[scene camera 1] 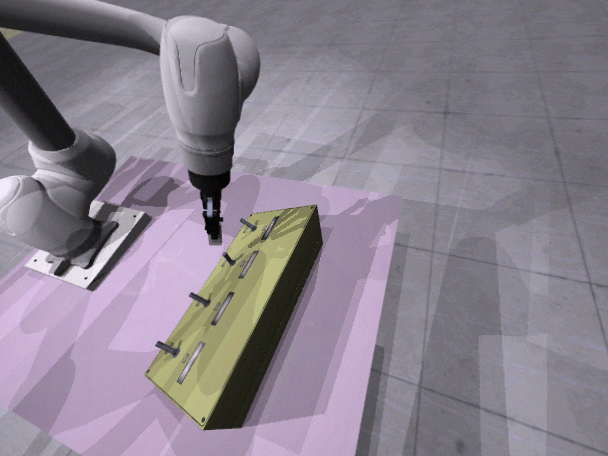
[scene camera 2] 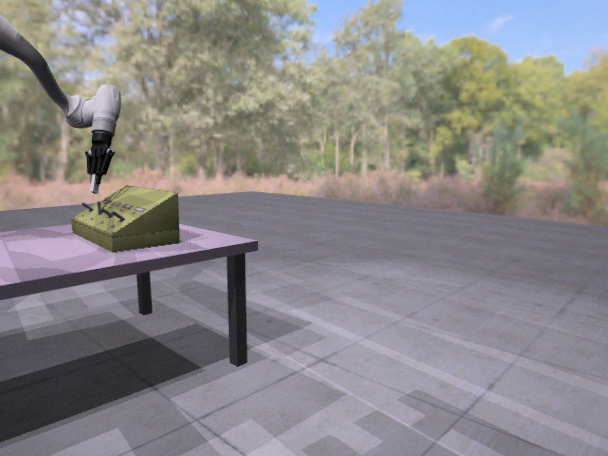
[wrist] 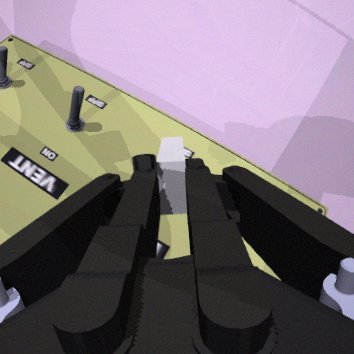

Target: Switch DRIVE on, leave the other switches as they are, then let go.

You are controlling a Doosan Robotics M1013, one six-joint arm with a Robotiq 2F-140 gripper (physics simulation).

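Places are measured from the arm's base along level axes (x ahead, y left, z up), in metres.
Pixels of known places: gripper, fingertip midpoint: [scene camera 1: 215, 243] [scene camera 2: 93, 192] [wrist: 173, 155]; arm's base, link origin: [scene camera 1: 84, 242].
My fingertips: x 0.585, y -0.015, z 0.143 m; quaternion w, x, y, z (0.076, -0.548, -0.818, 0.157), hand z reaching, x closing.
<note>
Ahead of a thing's pixels: the offset from my fingertips to its middle. "spot": to the spot under its first point. Level surfaces: height alone.
The yellow-green sloped console @(dx +0.079, dy -0.082, dz -0.112 m) [scene camera 1: 265, 270] [scene camera 2: 155, 222] [wrist: 25, 220] carries a row of lever switches. In the wrist view the VENT plate @(spot: dx +0.060, dy -0.136, dz -0.050 m) [wrist: 35, 172] is readable, with its lever @(dx -0.021, dy -0.124, dz -0.063 m) [wrist: 75, 109] above it; no DRIVE plate is readable. In scene camera 1, the second lever @(dx +0.013, dy -0.009, dz -0.057 m) [scene camera 1: 228, 258] from the far end is tilted differently from its neighbours, the far-end lever @(dx +0.022, dy +0.112, dz -0.063 m) [scene camera 1: 248, 224] and the third lever [scene camera 1: 199, 299]. My gripper [scene camera 1: 215, 241] [scene camera 2: 94, 190] [wrist: 173, 155] is shut and empty, raised above the console's low edge, apart from the levers. It hides the console's far-end levers in the wrist view.
The nearest lever @(dx -0.042, dy -0.242, dz -0.063 m) [scene camera 1: 167, 347] stands at the console's near end. The console rests on the pink table @(dz -0.177 m) [scene camera 1: 350, 260] [scene camera 2: 215, 239]. The arm's pale base plate [scene camera 1: 125, 225] is at the left in scene camera 1. Dark table legs [scene camera 2: 237, 310] stand on the grey floor.
</note>
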